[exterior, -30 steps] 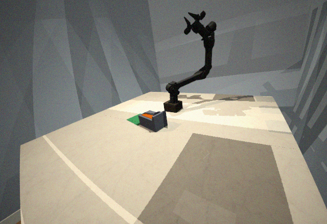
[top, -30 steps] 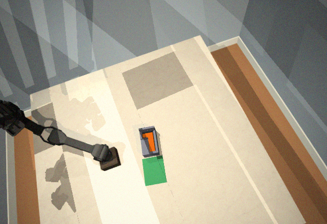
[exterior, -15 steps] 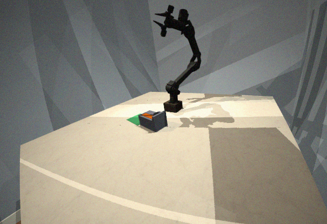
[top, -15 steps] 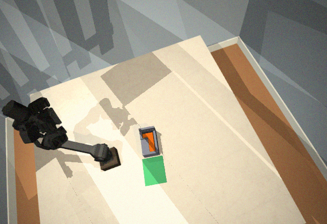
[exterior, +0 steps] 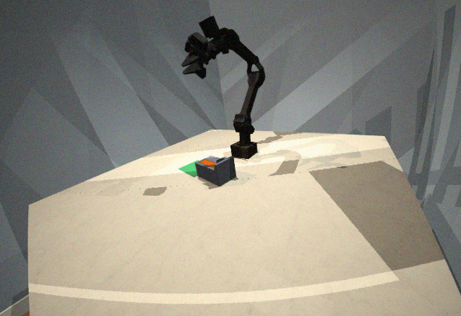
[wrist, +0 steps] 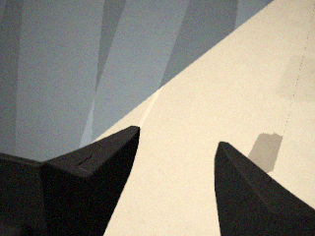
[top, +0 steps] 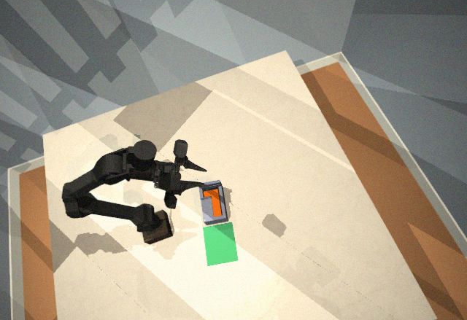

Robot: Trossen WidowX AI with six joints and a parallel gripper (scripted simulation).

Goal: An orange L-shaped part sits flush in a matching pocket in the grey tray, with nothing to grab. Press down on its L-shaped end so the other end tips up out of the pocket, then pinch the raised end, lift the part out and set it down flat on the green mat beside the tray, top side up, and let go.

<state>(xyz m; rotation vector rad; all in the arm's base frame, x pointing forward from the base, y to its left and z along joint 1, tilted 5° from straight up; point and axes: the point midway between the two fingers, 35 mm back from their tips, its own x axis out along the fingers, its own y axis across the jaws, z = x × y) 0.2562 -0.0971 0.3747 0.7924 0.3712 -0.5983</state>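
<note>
Now: the orange L-shaped part 20 mm behind my gripper tip, 60 mm to the left of it and 380 mm below it. From my gripper tip the other things lie so: green mat: 70 mm behind, 100 mm to the right, 450 mm below.
</note>
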